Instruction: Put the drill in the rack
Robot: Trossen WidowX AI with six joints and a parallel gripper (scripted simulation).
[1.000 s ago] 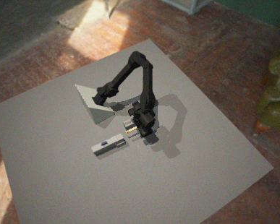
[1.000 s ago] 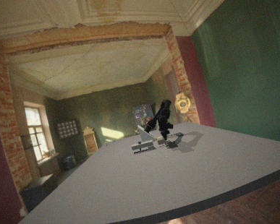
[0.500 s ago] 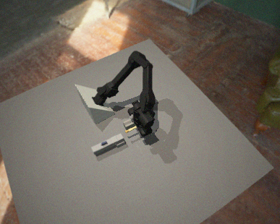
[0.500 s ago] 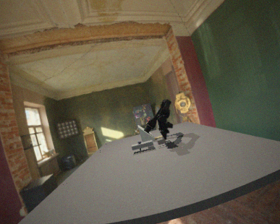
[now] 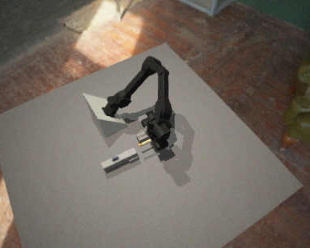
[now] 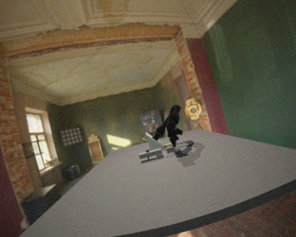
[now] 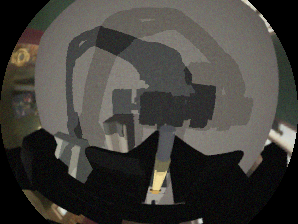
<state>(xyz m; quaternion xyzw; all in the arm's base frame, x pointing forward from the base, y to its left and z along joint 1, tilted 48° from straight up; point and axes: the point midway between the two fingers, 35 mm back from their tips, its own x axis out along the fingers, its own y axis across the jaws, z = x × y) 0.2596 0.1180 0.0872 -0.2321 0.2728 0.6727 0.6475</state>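
Right now my gripper tip is 4 cm to the left of the drill and 3 cm below it. Also, from my gripper tip: light grey fixture block (20 cm to the right, 1 cm below); then blue key (22 cm to the right).
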